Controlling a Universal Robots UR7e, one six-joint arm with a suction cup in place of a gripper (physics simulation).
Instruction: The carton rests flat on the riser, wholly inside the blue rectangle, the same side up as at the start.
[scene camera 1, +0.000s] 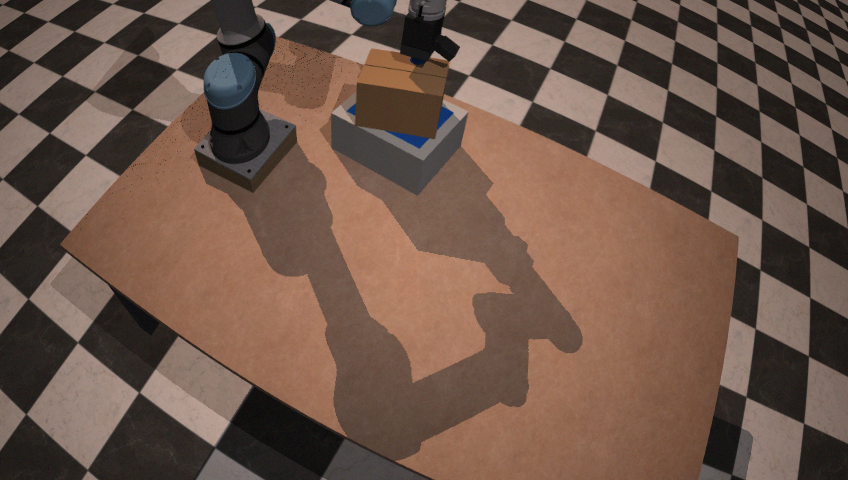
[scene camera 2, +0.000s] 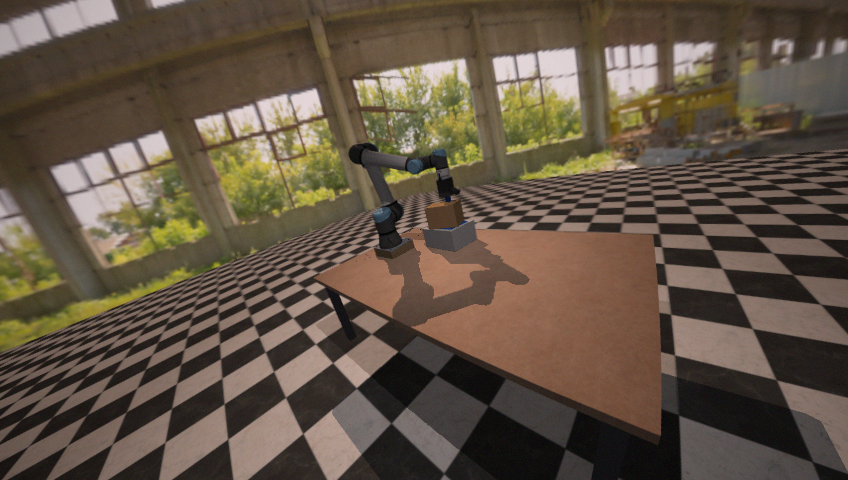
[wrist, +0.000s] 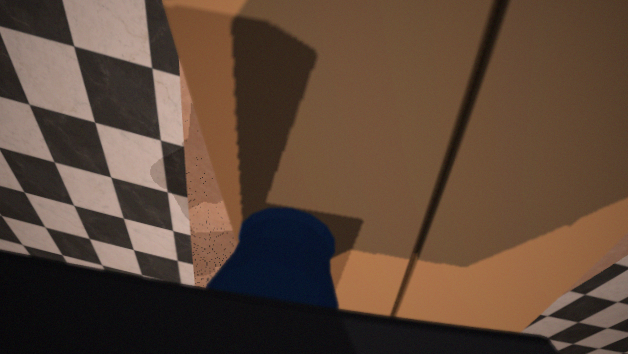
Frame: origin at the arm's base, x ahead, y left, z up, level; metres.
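Seen in the pictures: hand, tool point: (scene camera 1: 417, 64) (wrist: 291, 221); arm's base, link origin: (scene camera 1: 239, 138) (scene camera 2: 391, 243).
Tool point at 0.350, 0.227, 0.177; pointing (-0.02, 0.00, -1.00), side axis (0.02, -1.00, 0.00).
Offsets run from my tool point to a thing's top centre, as dx, dy, dz. Level surfaces: height alone.
A brown carton {-0.010, -0.050, +0.013} (scene camera 1: 399, 107) (scene camera 2: 443, 214) (wrist: 373, 132) stands on the grey riser {-0.012, -0.043, -0.117} (scene camera 1: 391, 158) (scene camera 2: 451, 238), its seam side up. It is turned a little against the blue rectangle {-0.012, -0.043, -0.117} (scene camera 1: 414, 138), which shows at its left, front and right. My suction cup (scene camera 1: 419, 58) (scene camera 2: 446, 196) (wrist: 285, 246) is pressed on the carton's top near its far edge, beside the seam. The carton's underside is hidden, so I cannot tell whether it touches the riser.
The riser stands at the far end of a brown table {dz -0.237} (scene camera 1: 534, 269) (scene camera 2: 564, 310). The arm's base (scene camera 1: 245, 149) (scene camera 2: 391, 245) is bolted just left of the riser. Checkered floor surrounds the table.
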